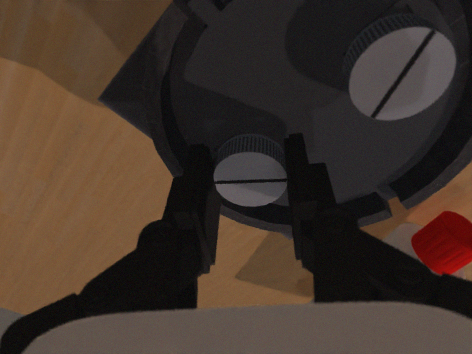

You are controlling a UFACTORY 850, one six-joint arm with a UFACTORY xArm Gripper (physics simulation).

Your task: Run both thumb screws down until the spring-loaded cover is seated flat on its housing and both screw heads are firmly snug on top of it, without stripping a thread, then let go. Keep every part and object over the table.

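Observation:
A thumb screw [250, 179] with a pale slotted head and knurled side stands near the lower edge of the dark round cover [235, 55]. My gripper [250, 167] is shut on this screw head, one finger on each side, with the slot running across from finger to finger. The other thumb screw [402, 74] stands at the upper right of the cover, clear of the fingers; its head looks larger and its slot is slanted. The dark housing [132, 92] surrounds the cover with a raised ring. The screw shanks and any gap under the cover are hidden.
A red block-like object [444, 242] lies on the wooden table [65, 175] at the lower right, beside the housing, with a pale grey piece partly behind it. The housing's ring has a notch near its lower right. A corner of the housing juts out at the upper left.

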